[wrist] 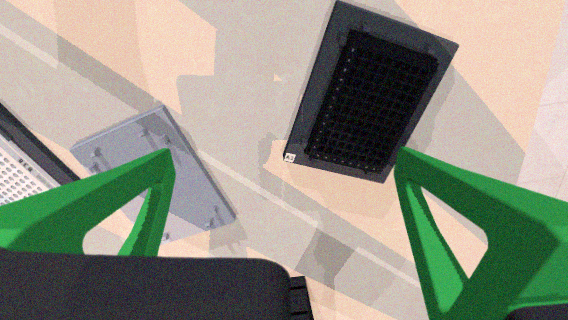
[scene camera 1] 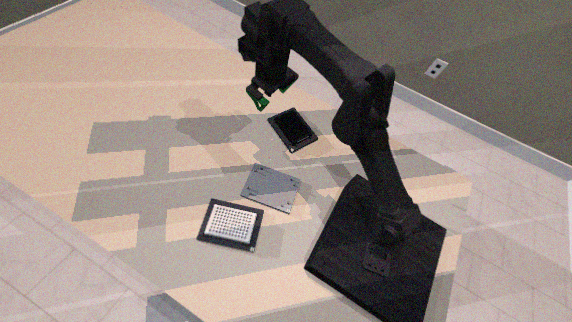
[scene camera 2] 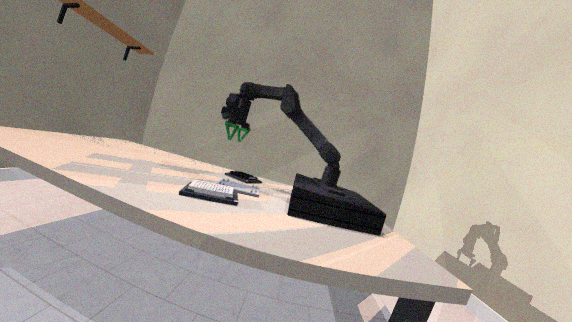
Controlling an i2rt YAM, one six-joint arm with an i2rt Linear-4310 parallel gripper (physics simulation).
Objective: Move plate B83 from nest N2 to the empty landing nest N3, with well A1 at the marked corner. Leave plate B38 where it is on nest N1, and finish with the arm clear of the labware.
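A black well plate (scene camera 1: pixel 294 125) (scene camera 2: pixel 243 176) (wrist: pixel 375 100) sits on a dark nest (wrist: pixel 312 102) with an A1 tag at its lower-left corner in the wrist view. A white well plate (scene camera 1: pixel 231 223) (scene camera 2: pixel 212 188) (wrist: pixel 17 182) sits on another dark nest (scene camera 1: pixel 230 245) with a pale corner tag. The empty grey nest (scene camera 1: pixel 271 187) (wrist: pixel 187 185) lies between them, partly behind a finger in the wrist view. I cannot read the plate or nest numbers. My gripper (scene camera 1: pixel 273 99) (scene camera 2: pixel 235 140) (wrist: pixel 284 160) is open and empty, high above the table near the black plate.
The arm's black base (scene camera 1: pixel 330 250) (scene camera 2: pixel 332 207) stands on the table beside the nests. A wooden shelf (scene camera 2: pixel 107 25) is on the wall at the upper left in scene camera 2. The table's front edge (scene camera 2: pixel 200 240) runs below the white plate there. Shadow bands cross the table.
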